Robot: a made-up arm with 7 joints. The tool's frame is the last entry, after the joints. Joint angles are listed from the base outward. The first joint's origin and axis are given. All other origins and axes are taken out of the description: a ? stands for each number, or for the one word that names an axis. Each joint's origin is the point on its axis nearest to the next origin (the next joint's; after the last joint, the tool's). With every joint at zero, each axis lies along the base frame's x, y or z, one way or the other. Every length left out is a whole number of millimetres.
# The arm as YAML. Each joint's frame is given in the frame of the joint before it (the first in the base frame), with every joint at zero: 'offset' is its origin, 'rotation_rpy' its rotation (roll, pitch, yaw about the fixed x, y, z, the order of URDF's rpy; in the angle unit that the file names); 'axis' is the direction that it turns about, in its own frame. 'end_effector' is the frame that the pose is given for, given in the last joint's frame.
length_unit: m
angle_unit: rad
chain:
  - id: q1
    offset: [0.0, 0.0, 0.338]
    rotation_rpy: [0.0, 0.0, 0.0]
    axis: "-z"
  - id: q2
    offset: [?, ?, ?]
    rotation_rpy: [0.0, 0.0, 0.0]
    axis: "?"
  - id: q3
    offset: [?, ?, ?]
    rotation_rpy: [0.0, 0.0, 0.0]
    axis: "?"
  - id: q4
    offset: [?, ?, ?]
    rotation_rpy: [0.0, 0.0, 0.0]
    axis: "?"
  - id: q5
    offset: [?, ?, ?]
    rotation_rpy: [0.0, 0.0, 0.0]
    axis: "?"
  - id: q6
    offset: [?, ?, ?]
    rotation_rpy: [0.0, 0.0, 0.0]
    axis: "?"
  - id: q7
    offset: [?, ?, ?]
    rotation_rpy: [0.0, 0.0, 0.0]
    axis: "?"
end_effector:
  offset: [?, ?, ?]
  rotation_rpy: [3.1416, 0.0, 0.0]
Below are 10 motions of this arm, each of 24 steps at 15 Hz.
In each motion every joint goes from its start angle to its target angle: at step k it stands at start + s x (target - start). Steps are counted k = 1, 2, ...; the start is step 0. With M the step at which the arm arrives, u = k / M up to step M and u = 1 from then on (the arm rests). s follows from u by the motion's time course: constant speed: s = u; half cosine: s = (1 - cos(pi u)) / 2; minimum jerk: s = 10 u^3 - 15 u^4 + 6 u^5.
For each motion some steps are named. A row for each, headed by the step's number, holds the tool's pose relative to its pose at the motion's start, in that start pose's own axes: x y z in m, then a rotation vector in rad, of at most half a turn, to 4 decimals.
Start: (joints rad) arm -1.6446 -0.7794 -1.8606 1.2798 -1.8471 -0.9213 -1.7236
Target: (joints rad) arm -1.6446 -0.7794 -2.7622 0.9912 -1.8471 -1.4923 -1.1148
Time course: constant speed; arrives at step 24
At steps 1, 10, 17, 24:
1: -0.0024 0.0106 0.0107 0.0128 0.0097 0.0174
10: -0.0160 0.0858 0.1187 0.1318 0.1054 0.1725
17: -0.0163 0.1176 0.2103 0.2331 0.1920 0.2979
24: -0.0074 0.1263 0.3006 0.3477 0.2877 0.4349

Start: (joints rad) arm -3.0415 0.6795 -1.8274 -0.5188 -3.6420 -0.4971 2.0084
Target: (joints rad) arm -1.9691 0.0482 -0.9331 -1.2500 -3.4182 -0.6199 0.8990
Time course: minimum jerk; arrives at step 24
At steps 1, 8, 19, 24:
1: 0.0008 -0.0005 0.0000 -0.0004 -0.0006 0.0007
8: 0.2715 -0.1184 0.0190 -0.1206 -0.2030 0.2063
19: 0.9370 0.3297 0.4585 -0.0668 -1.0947 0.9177
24: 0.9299 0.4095 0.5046 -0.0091 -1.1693 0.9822

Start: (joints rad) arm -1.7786 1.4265 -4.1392 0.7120 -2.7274 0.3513 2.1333
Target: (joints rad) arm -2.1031 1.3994 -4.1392 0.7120 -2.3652 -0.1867 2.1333
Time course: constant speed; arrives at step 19
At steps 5, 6, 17, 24:
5: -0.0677 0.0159 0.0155 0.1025 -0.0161 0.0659
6: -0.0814 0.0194 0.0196 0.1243 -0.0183 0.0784
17: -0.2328 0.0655 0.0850 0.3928 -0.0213 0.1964
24: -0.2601 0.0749 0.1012 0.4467 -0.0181 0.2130

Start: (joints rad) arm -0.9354 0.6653 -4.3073 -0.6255 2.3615 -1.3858 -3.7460
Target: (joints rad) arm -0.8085 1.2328 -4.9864 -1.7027 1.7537 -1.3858 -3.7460
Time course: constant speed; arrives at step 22
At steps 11, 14, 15, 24:
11: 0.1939 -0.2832 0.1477 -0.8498 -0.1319 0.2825
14: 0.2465 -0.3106 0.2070 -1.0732 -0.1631 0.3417
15: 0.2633 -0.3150 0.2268 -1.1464 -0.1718 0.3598
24: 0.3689 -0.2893 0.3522 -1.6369 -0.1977 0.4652

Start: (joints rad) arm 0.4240 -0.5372 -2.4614 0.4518 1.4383 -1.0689 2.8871
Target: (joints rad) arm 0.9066 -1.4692 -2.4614 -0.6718 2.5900 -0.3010 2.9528
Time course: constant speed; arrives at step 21
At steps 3, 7, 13, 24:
3: -0.0462 0.0810 -0.0381 0.1595 0.1218 0.1607
7: -0.1033 0.1911 -0.0664 0.3346 0.2637 0.3950
13: -0.1650 0.3499 -0.0679 0.5082 0.4305 0.7758
24: -0.1760 0.5311 -0.0117 0.5664 0.5860 1.2976

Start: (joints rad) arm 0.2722 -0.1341 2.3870 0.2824 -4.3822 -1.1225 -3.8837
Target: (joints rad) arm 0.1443 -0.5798 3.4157 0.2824 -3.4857 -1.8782 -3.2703
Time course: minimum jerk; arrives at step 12
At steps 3, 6, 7, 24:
3: -0.0527 0.0469 0.0237 0.1651 0.0865 0.0836
6: -0.2144 0.2353 0.1658 0.9038 0.2721 0.2172
7: -0.2516 0.3009 0.2366 1.2095 0.2771 0.1846
24: -0.2802 0.4082 0.3943 1.8661 0.1693 -0.0709

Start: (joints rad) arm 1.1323 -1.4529 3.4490 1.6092 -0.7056 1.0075 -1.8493
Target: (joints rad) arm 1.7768 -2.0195 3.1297 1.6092 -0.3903 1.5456 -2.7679
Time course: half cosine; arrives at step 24
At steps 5, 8, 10, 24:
5: -0.0256 -0.0160 -0.0306 0.1245 0.0439 -0.1234
8: -0.0612 -0.0310 -0.0726 0.3018 0.1164 -0.2896
10: -0.0890 -0.0373 -0.1052 0.4478 0.1858 -0.4157
24: -0.1981 -0.0070 -0.2390 1.1706 0.7072 -0.8188

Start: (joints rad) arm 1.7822 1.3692 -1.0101 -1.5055 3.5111 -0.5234 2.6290
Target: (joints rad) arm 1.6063 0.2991 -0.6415 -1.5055 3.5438 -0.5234 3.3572
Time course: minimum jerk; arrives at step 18
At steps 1, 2, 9, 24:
1: -0.0002 -0.0014 0.0000 -0.0013 0.0002 0.0000
2: -0.0016 -0.0103 -0.0001 -0.0097 0.0018 0.0003
9: -0.1831 -0.3916 0.0647 -0.3591 0.1986 0.0025
24: -0.5336 -0.5728 0.2363 -0.5087 0.5923 -0.0246

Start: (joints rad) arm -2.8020 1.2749 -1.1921 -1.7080 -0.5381 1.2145 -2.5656
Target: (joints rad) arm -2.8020 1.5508 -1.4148 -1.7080 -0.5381 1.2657 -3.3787
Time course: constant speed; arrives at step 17
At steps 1, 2, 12, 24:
1: -0.0096 -0.0113 0.0063 -0.0158 0.0126 -0.0536
2: -0.0191 -0.0225 0.0129 -0.0322 0.0244 -0.1072
12: -0.1056 -0.1296 0.0956 -0.2295 0.0883 -0.6358
24: -0.1422 -0.1786 0.1476 -0.3447 0.0797 -0.8931

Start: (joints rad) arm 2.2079 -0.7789 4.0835 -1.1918 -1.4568 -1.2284 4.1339
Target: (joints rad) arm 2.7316 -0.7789 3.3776 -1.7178 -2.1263 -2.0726 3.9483
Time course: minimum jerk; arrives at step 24
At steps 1, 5, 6, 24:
1: 0.0001 -0.0003 -0.0001 -0.0009 -0.0002 -0.0004
5: 0.0109 -0.0275 -0.0117 -0.0849 -0.0183 -0.0356
6: 0.0177 -0.0441 -0.0183 -0.1358 -0.0301 -0.0569
24: 0.2086 -0.3361 -0.0811 -1.1478 -0.3442 -0.5342

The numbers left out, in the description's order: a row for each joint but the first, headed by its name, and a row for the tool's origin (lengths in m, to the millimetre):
q2: xyz 0.0 -0.016 0.0, axis +y
q3: xyz 0.0 0.0 0.568, axis -z
q4: xyz 0.0 -0.017 0.0, axis +y
q5: xyz 0.0 0.0 0.363, axis -z
q6: xyz 0.0 0.0 0.0, axis +y
q7: xyz 0.0 0.0 0.164, axis -z
tool: xyz 0.0 0.0 0.0

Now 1 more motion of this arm.
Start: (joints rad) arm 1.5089 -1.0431 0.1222 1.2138 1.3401 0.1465 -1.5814
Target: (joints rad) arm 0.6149 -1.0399 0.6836 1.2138 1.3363 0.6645 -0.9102
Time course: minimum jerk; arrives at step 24
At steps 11, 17, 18, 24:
11: 0.0570 0.2926 -0.0418 0.3644 -0.1611 0.0162
17: 0.2443 0.5298 -0.0459 0.6275 -0.5383 0.0745
18: 0.2717 0.5508 -0.0434 0.6468 -0.5926 0.0841
24: 0.3329 0.5905 -0.0360 0.6791 -0.7138 0.1067

